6 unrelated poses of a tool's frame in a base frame.
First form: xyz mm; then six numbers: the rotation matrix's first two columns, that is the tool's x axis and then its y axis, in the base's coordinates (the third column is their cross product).
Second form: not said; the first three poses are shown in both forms.
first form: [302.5 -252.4 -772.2 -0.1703 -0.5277 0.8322 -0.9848 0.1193 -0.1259]
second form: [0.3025 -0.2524 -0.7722 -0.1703 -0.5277 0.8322 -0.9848 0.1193 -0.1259]
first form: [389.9 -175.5 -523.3 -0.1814 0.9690 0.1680 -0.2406 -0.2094 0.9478]
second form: [0.3899 -0.1755 -0.5233 -0.1814 0.9690 0.1680 -0.2406 -0.2094 0.9478]
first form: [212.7 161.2 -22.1 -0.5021 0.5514 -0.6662 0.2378 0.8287 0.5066]
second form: [0.2127 0.1612 -0.0221 -0.5021 0.5514 -0.6662 0.2378 0.8287 0.5066]
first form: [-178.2 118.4 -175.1 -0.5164 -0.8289 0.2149 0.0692 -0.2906 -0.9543]
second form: [-0.1782 0.1184 -0.1751 -0.5164 -0.8289 0.2149 0.0692 -0.2906 -0.9543]
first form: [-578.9 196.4 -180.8 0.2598 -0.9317 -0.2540 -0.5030 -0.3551 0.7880]
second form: [-0.5789 0.1964 -0.1808 0.2598 -0.9317 -0.2540 -0.5030 -0.3551 0.7880]
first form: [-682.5 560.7 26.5 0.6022 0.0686 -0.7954 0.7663 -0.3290 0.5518]
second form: [-0.6825 0.5607 0.0265 0.6022 0.0686 -0.7954 0.7663 -0.3290 0.5518]
